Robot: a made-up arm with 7 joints. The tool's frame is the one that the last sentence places.
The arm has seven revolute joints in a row. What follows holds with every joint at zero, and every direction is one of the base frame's.
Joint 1 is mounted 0.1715 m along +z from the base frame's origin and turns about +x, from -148.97 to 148.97 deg.
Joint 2 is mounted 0.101 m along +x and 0.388 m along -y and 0.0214 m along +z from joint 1 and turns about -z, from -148.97 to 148.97 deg.
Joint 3 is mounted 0.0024 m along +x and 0.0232 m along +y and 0.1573 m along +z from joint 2 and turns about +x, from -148.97 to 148.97 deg.
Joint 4 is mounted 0.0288 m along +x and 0.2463 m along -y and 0.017 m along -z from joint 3 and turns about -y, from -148.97 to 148.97 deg.
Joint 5 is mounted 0.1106 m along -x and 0.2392 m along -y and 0.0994 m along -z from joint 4 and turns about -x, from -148.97 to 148.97 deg.
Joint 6 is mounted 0.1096 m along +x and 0.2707 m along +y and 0.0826 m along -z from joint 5 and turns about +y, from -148.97 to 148.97 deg.
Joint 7 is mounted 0.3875 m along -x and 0.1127 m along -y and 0.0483 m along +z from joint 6 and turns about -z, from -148.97 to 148.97 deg.
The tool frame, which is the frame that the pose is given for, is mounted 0.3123 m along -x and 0.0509 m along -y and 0.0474 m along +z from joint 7; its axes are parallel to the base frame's.
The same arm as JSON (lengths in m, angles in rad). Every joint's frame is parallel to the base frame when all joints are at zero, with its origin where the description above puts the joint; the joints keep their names.
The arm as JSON. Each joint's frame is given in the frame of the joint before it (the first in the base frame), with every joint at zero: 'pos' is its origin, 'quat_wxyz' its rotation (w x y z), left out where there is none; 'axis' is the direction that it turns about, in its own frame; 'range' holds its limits. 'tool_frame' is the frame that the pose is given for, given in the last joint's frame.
{"length_unit": "m", "angle_unit": "rad", "joints": [{"joint": "joint 1", "pos": [0.0, 0.0, 0.1715], "axis": [1.0, 0.0, 0.0], "range": [-2.6, 2.6]}, {"joint": "joint 2", "pos": [0.101, -0.388, 0.0214], "axis": [0.0, 0.0, -1.0], "range": [-2.6, 2.6]}, {"joint": "joint 3", "pos": [0.0024, 0.0232, 0.1573], "axis": [1.0, 0.0, 0.0], "range": [-2.6, 2.6]}, {"joint": "joint 4", "pos": [0.0288, -0.2463, -0.017], "axis": [0.0, -1.0, 0.0], "range": [-2.6, 2.6]}, {"joint": "joint 5", "pos": [-0.1106, -0.2392, -0.0994], "axis": [-1.0, 0.0, 0.0], "range": [-2.6, 2.6]}, {"joint": "joint 6", "pos": [0.1096, 0.2707, -0.0826], "axis": [0.0, 1.0, 0.0], "range": [-2.6, 2.6]}, {"joint": "joint 7", "pos": [-0.3875, -0.1127, 0.0483], "axis": [0.0, 0.0, -1.0], "range": [-2.6, 2.6]}], "tool_frame": {"pos": [-0.3123, -0.0509, 0.0474]}}
